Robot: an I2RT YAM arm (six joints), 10 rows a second.
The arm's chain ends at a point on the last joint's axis. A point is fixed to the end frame.
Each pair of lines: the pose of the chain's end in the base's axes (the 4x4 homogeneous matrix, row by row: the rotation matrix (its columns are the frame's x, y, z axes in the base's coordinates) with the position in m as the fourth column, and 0 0 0 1 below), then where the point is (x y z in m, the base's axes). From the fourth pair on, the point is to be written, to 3 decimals.
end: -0.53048 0.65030 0.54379 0.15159; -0.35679 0.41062 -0.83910 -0.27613; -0.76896 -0.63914 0.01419 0.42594; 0 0 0 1
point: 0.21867 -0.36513 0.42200
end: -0.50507 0.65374 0.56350 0.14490; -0.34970 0.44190 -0.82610 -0.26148; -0.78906 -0.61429 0.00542 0.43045; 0 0 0 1
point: 0.21418 -0.34874 0.42579
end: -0.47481 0.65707 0.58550 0.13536; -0.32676 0.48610 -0.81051 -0.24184; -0.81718 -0.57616 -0.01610 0.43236; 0 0 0 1
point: 0.20710 -0.32696 0.42569
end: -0.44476 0.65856 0.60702 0.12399; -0.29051 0.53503 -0.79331 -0.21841; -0.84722 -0.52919 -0.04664 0.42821; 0 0 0 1
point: 0.198 -0.301 0.419
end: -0.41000 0.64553 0.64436 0.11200; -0.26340 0.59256 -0.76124 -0.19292; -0.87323 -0.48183 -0.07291 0.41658; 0 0 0 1
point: 0.190 -0.272 0.405
